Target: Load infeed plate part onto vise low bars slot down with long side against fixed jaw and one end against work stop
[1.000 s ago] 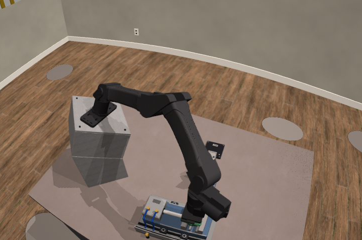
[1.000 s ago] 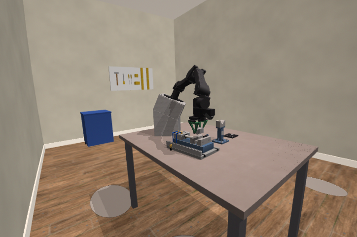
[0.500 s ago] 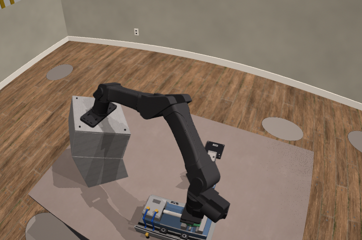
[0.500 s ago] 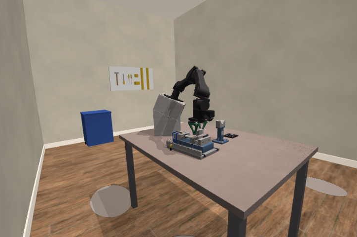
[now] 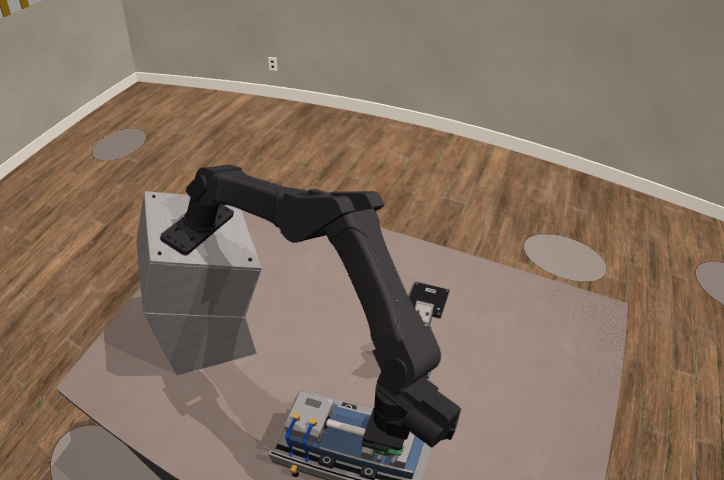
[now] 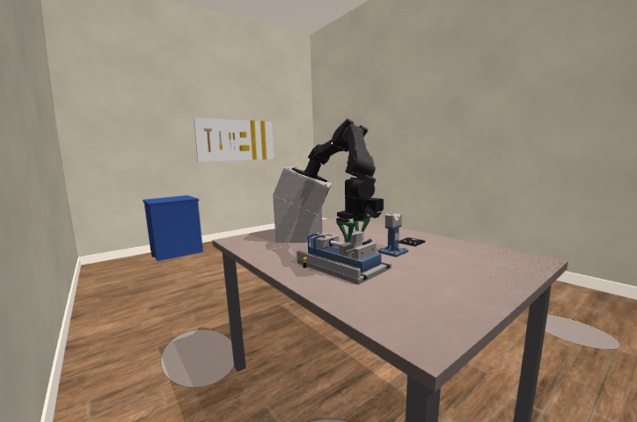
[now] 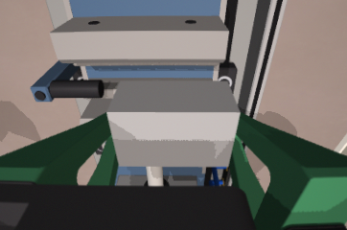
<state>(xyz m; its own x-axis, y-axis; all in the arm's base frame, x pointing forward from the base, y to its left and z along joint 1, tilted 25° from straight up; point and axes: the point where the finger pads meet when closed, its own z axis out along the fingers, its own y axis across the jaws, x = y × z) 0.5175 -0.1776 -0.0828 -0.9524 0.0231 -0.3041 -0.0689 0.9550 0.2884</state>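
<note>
The work stop rod lies 7 cm to the left of my hand and 3 cm below it. The rest, counted from my hand: part (right at my hand); air cylinder (16 cm behind, 5 cm below, 1 cm to the left); piston rod (8 cm behind, 5 cm below, 1 cm to the left).
</note>
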